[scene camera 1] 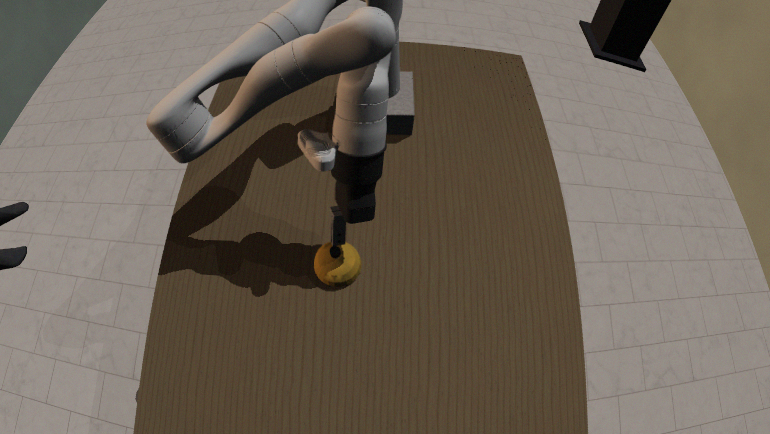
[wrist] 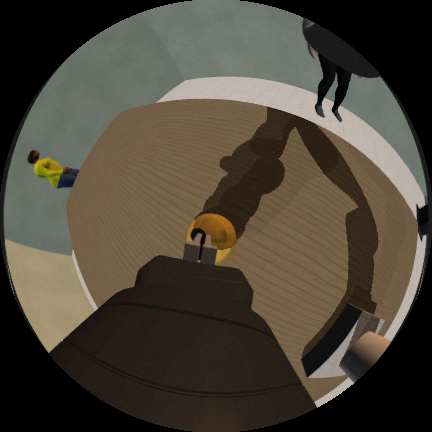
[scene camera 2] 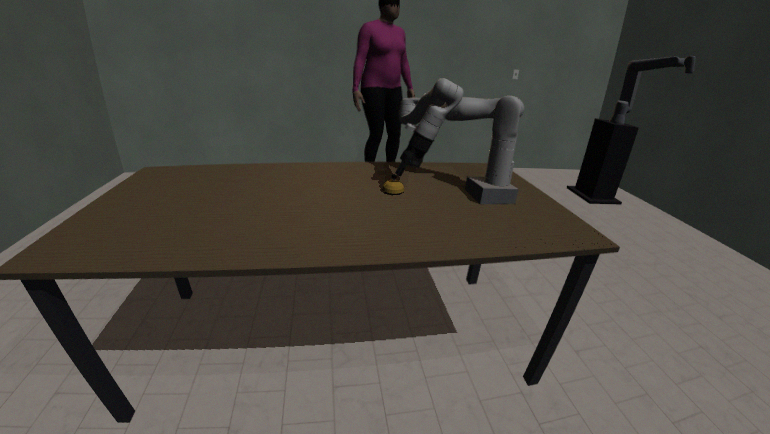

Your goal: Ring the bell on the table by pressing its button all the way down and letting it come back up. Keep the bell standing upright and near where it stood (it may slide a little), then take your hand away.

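Frame: origin at the arm's base, x ahead, y left, z up, level; centimetres.
Where they show: gripper, fingertip midpoint: [scene camera 1: 337,242] [wrist: 202,242] [scene camera 2: 398,174]; arm's base at its link origin: [scene camera 2: 495,182].
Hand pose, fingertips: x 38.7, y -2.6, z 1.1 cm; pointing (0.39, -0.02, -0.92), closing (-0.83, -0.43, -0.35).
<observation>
Each offset is from my fingertips to the top centre of the thing. Level surfaces: height alone.
A yellow domed bell @(dx +1.4, dy -0.3, dz -0.4 cm) [scene camera 1: 345,269] [scene camera 2: 394,188] [wrist: 222,231] stands upright on the brown table @(dz -6.9 cm) [scene camera 1: 458,323] [scene camera 2: 242,226] [wrist: 150,160]. Its small black button @(dx +1.4, dy -0.3, dz -0.4 cm) [scene camera 1: 335,252] [wrist: 196,232] is on top, partly covered by the fingertips in the wrist view. My gripper [scene camera 1: 336,243] [scene camera 2: 396,175] [wrist: 202,242] is shut with nothing between the fingers. It slants down from the robot's base side, and its tips are right at the button. Whether they touch it, and how far down the button is, I cannot tell.
The arm's grey base block [scene camera 1: 401,99] [scene camera 2: 491,191] [wrist: 332,345] stands on the table behind the gripper. The arm's dark shadow falls across the table beside the bell. A person in a pink top [scene camera 2: 382,53] stands behind the table. A black pedestal [scene camera 2: 606,159] with another arm stands on the floor.
</observation>
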